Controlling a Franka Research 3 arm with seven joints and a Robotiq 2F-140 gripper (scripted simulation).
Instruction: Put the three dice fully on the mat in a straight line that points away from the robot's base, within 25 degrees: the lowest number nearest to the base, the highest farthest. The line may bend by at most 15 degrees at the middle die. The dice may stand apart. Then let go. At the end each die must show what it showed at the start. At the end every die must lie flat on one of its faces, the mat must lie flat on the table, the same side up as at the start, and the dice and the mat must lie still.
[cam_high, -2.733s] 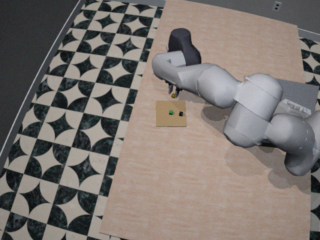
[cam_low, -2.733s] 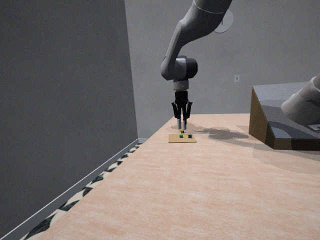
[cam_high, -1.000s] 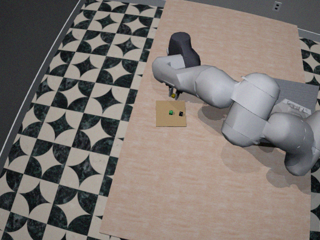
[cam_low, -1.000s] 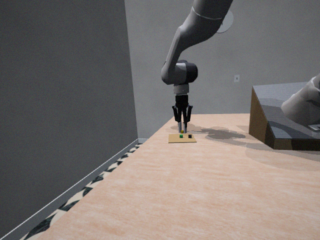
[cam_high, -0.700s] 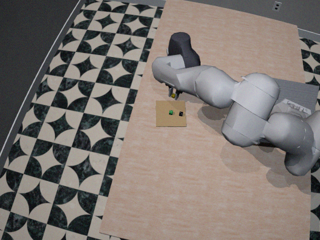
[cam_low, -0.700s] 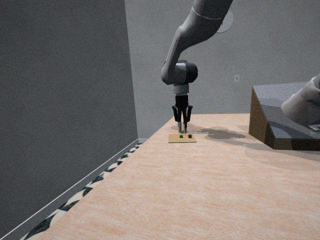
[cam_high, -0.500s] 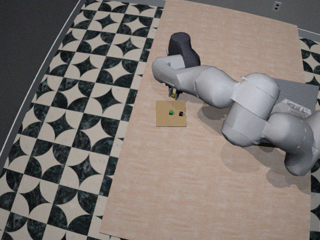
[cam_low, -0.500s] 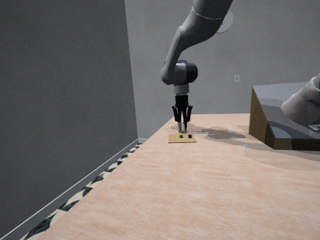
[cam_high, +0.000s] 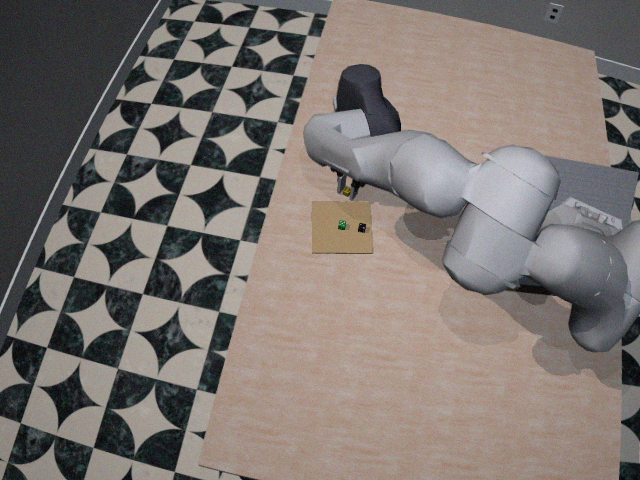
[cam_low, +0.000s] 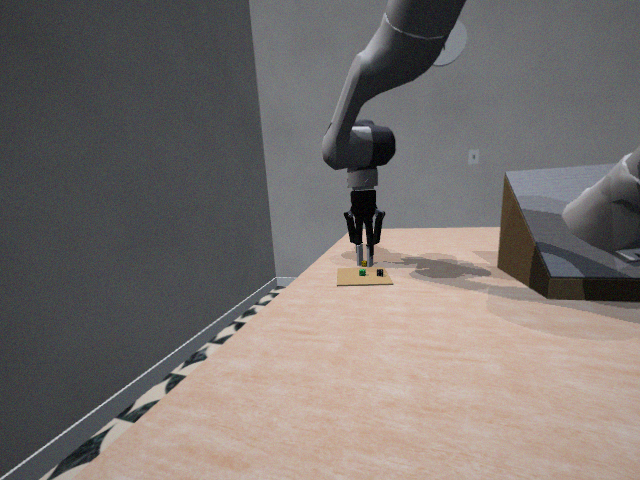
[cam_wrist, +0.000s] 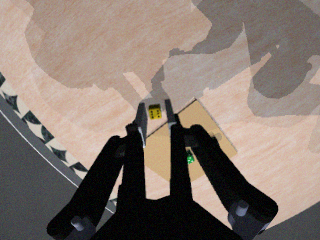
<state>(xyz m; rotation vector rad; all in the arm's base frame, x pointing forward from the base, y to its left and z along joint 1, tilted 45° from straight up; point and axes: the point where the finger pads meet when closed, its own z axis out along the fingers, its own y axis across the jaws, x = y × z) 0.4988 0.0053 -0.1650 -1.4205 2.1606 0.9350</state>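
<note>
My hand is 3 cm above the yellow die. From my hand the other things lie so: green die (10 cm to the left, 2 cm below); tan mat (10 cm to the left, 3 cm below); black die (5 cm behind, 10 cm to the left, 2 cm below).
</note>
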